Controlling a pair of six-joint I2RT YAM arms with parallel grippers.
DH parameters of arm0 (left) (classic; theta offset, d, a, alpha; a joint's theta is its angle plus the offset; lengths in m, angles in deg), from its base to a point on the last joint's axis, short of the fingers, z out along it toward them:
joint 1: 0 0.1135 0.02 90
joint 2: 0 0 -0.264 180
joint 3: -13.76 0 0.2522 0
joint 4: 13.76 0 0.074 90
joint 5: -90 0 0 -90
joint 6: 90 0.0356 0 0
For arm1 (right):
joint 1: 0 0.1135 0.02 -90
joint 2: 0 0 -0.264 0
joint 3: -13.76 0 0.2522 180
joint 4: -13.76 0 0.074 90
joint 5: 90 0 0 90
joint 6: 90 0.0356 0 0
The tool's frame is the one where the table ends.
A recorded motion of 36 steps. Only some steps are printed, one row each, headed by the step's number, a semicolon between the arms.
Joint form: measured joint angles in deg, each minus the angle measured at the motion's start. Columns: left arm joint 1, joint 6, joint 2, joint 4, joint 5, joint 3; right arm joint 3, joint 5, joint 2, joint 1, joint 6, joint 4.
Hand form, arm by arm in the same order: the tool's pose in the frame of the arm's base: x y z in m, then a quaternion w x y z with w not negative. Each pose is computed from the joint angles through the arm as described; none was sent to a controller.
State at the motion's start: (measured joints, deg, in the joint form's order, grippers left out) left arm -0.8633 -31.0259 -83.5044 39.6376 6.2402 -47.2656; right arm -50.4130 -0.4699 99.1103 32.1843 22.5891 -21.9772
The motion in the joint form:
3: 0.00 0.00 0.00 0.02 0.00 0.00; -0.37 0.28 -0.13 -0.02 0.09 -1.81
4: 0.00 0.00 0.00 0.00 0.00 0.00; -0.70 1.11 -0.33 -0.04 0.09 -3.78
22: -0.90 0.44 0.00 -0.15 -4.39 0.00; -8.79 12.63 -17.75 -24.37 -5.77 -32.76
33: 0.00 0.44 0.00 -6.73 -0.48 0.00; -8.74 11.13 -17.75 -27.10 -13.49 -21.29
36: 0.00 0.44 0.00 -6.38 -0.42 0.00; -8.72 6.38 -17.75 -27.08 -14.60 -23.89
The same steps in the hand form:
3: 0.2499 0.0001 0.1733 0.13271 -0.26429 0.95509 0.01826; 0.2565 0.1615 0.1274 0.13822 -0.08192 0.98426 0.07356
4: 0.2499 0.0001 0.1733 0.13287 -0.26429 0.95507 0.01822; 0.2550 0.1597 0.1287 0.13050 -0.08084 0.98623 0.06145
22: 0.2501 -0.0065 0.1732 0.12377 -0.24886 0.96041 -0.01922; 0.2532 0.0272 0.2317 0.13331 0.08960 0.98388 -0.07860
33: 0.2621 -0.0004 0.1771 0.18738 -0.26072 0.94706 -0.00142; 0.2745 0.0178 0.2383 0.22107 0.05380 0.97167 -0.06397
36: 0.2615 -0.0003 0.1769 0.18463 -0.26079 0.94757 -0.00008; 0.2699 0.0204 0.2359 0.19428 0.03447 0.97992 -0.02865

